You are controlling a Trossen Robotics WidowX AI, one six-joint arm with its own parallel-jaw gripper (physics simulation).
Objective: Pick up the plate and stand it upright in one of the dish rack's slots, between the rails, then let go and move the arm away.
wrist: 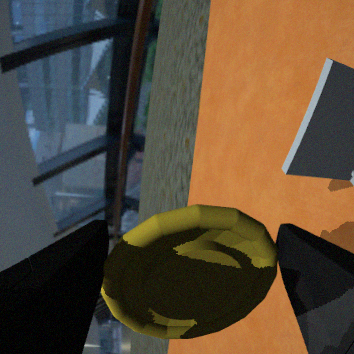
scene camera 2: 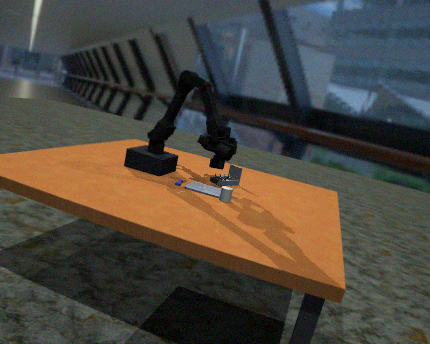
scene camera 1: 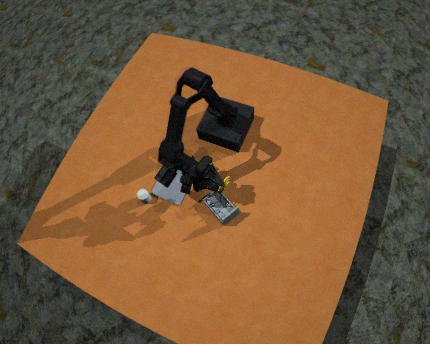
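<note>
The yellow plate (scene camera 1: 224, 184) (wrist: 190, 275) is held by its rim between the two black fingers, largely in shadow in the wrist view. My gripper (scene camera 1: 223, 185) (wrist: 194, 235) is shut on it, above the table beside the rack's end. The grey dish rack (scene camera 1: 231, 216) (scene camera 2: 235, 173) stands on the table, with small dark rails and a tall end panel. Part of the rack, its end panel (wrist: 322, 130), shows at the right of the wrist view. In the second scene view the gripper is above the rack's near end and the plate is hidden behind it.
A flat grey slab (scene camera 1: 170, 192) (scene camera 2: 202, 189) lies beside the rack. A white cylinder (scene camera 1: 143, 195) (scene camera 2: 226, 194) stands at the slab's end. A small blue object (scene camera 2: 179, 183) lies near the slab's other end. The arm's black base (scene camera 1: 225, 127) (scene camera 2: 150, 161) stands behind on the orange table (scene camera 1: 260, 280) (scene camera 2: 100, 195).
</note>
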